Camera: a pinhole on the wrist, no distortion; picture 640 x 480 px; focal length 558.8 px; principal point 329.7 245.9 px. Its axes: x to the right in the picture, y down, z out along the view. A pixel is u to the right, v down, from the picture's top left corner.
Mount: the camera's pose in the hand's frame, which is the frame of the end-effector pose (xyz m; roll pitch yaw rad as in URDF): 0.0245 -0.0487 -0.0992 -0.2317 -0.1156 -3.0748
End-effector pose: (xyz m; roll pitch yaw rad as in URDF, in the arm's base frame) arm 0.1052 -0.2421 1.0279 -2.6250 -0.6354 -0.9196
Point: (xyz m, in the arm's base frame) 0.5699 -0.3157 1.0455
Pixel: 94.4 305.9
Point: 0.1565 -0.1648 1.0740
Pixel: 528.9 417.0
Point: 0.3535 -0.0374 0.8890
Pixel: 588.8 385.3
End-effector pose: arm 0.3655 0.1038 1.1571 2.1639 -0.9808 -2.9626
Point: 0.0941 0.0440 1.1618
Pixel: 119.5 456.0
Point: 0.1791 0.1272 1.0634
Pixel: 409.1 298.5
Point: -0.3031 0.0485 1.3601
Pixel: outside the picture
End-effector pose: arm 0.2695 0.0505 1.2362 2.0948 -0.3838 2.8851
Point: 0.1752 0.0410 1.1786
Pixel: 239.9 323.1
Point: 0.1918 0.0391 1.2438
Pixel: 81.3 23.6
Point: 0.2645 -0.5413 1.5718
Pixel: behind the camera
